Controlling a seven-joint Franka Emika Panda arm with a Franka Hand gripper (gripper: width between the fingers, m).
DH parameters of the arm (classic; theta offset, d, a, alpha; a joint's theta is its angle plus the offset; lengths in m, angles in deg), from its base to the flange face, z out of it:
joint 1: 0 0.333 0 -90
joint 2: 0 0 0 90
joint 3: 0 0.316 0.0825 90
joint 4: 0 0 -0.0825 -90
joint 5: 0 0.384 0 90
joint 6: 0 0 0.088 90
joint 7: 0 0.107 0 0
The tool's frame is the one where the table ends.
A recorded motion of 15 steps. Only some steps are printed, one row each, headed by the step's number.
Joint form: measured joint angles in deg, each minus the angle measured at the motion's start. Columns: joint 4, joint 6, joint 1, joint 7, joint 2, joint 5, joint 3.
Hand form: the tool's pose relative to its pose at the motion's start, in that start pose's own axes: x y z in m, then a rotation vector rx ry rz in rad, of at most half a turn. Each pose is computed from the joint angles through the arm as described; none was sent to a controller.
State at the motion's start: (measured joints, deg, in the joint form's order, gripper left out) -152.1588 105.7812 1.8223 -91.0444 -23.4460 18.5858 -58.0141
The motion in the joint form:
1: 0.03 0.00 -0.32 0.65 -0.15 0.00 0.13
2: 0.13 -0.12 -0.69 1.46 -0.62 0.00 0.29
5: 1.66 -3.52 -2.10 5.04 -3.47 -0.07 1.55
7: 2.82 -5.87 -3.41 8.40 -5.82 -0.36 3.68
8: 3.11 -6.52 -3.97 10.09 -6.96 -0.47 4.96
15: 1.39 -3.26 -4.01 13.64 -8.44 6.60 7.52
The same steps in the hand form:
1: -0.0004 -0.0004 -0.0015 -0.0038 0.0031 0.0114
2: 0.0002 -0.0014 -0.0043 -0.0085 0.0098 0.0213
5: 0.0108 -0.0118 -0.0214 0.0023 0.0374 0.0392
7: 0.0232 -0.0222 -0.0342 0.0043 0.0406 0.0503
8: 0.0301 -0.0274 -0.0383 0.0014 0.0379 0.0550
15: 0.0527 -0.0317 -0.0297 -0.0108 0.1409 0.1041

